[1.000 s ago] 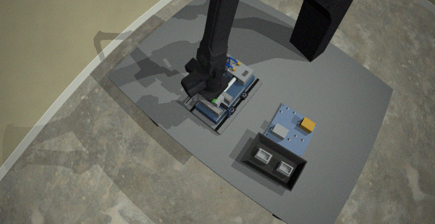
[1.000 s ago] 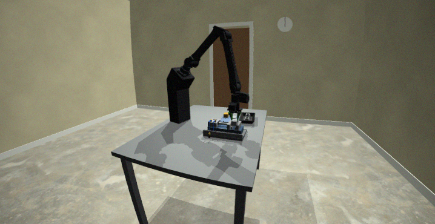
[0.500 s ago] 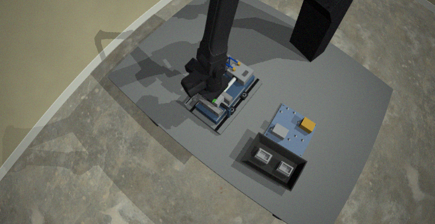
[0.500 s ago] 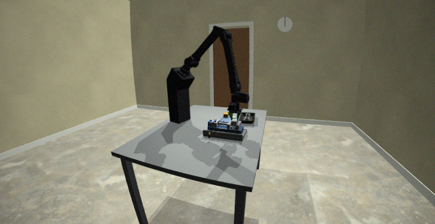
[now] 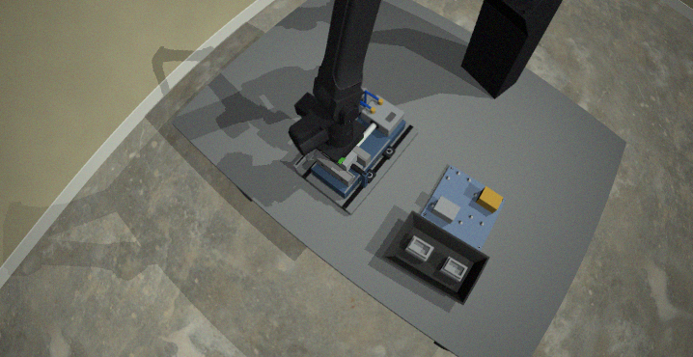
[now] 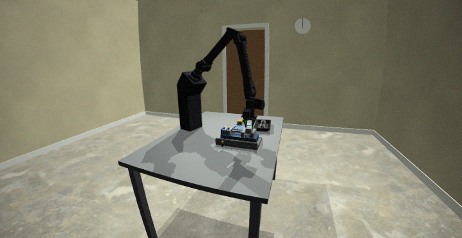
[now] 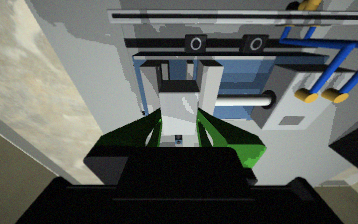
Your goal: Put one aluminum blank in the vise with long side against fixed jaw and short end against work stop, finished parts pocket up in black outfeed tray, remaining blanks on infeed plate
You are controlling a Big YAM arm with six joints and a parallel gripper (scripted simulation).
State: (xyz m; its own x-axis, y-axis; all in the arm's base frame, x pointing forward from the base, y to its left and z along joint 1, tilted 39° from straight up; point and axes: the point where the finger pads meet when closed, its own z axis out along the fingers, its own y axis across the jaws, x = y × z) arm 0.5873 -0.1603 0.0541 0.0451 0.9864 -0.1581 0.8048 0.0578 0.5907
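The fixed jaw is 3 cm ahead of my hand and 4 cm below it. Round my hand: moving jaw (4 cm behind, 4 cm below); blue infeed plate (10 cm behind, 33 cm to the left, 11 cm below); white rod (9 cm behind, 1 cm to the left, 4 cm below).
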